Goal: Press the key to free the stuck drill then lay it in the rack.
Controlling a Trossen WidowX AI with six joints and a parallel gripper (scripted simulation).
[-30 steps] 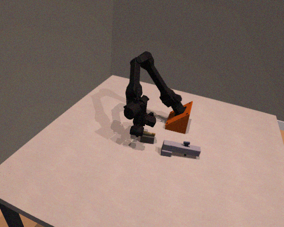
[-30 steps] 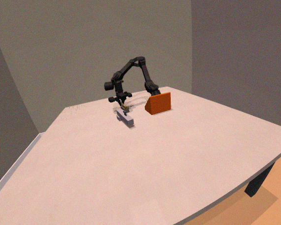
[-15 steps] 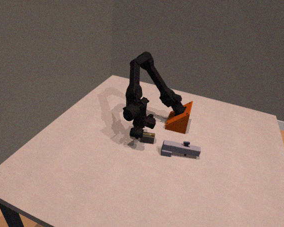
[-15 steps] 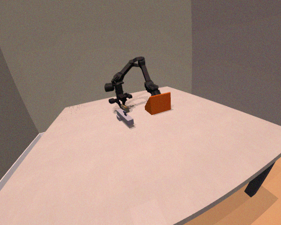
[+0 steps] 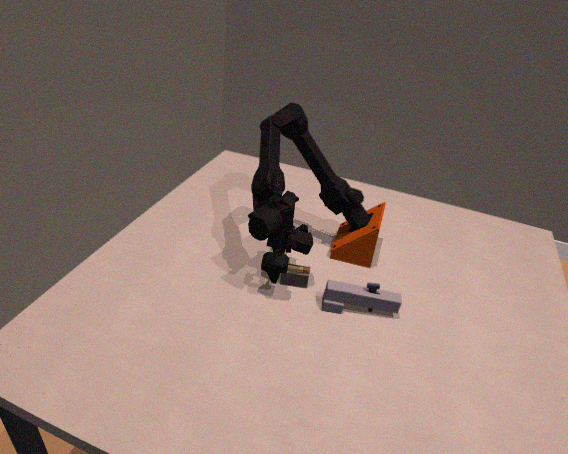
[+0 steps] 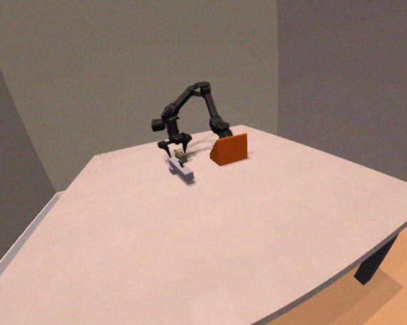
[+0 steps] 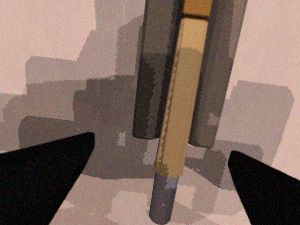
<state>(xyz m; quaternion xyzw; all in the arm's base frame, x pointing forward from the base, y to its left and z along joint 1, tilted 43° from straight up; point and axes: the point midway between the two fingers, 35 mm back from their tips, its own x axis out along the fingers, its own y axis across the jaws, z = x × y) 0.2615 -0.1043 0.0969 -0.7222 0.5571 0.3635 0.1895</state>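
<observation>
The drill lies 10 mm behind my gripper tip, 30 mm to the left of it and 20 mm above it. Also, from my gripper tip: t-shaped key: 250 mm to the left, 30 mm above; grey block: 10 mm ahead, 230 mm to the left, 20 mm above; rack: 10 mm behind, 50 mm to the left.
</observation>
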